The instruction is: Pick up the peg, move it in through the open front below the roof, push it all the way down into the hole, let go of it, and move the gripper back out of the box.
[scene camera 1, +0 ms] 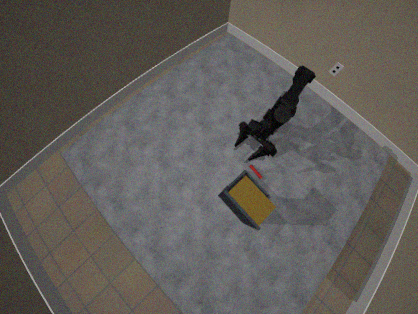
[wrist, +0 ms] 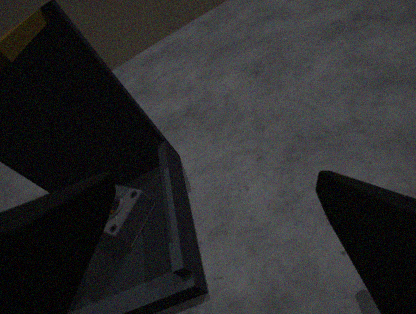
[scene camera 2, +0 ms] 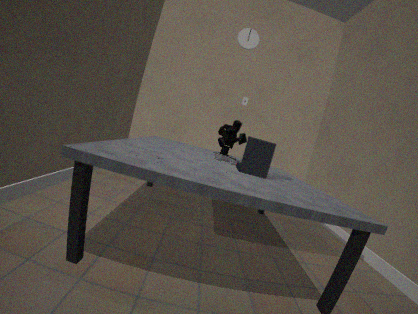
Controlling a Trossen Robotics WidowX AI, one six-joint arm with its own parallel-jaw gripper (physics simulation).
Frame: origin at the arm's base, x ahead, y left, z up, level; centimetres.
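Seen in the pictures: gripper, fingertip midpoint: (scene camera 1: 241, 152) (wrist: 217, 181) (scene camera 2: 231, 145); arm's base, origin of the base link: (scene camera 2: 223, 154).
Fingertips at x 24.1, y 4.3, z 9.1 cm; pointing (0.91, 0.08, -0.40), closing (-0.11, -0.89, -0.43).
Observation:
Offsets run from my fingertips to a thing's middle. "pt": to the spot under its first point. Level surfaces: height alone.
The red peg @(dx -4.4, dy +9.9, dz -11.7 cm) (scene camera 1: 256, 172) lies on the table beside the box, near the box's edge that faces the arm. It does not show in the wrist view. The dark box @(dx +7.4, dy +14.9, dz -2.3 cm) (scene camera 1: 239, 211) (scene camera 2: 258, 157) (wrist: 188, 225) has a yellow roof @(pt dx +11.1, dy +15.2, dz +7.8 cm) (scene camera 1: 251, 200) (wrist: 25, 37). Inside it, a light plate with screw holes @(dx +9.1, dy +14.1, dz -9.9 cm) (wrist: 127, 206) shows in the wrist view; its centre hole is partly hidden by the left finger. My gripper (scene camera 1: 242, 154) (wrist: 217, 181) is wide open and empty. In scene camera 1 it appears just short of the peg and box; its height is hard to tell.
The black arm (scene camera 1: 282, 111) (scene camera 2: 230, 134) reaches from the wall side towards the box. The box stands on the grey table @(dz -12.4 cm) (scene camera 1: 150, 125) (scene camera 2: 165, 165) (wrist: 280, 100). A raised rim @(pt dx +4.9, dy +7.0, dz -8.6 cm) (wrist: 172, 220) runs along the box's floor. The box's tall dark wall rises at the left of the wrist view.

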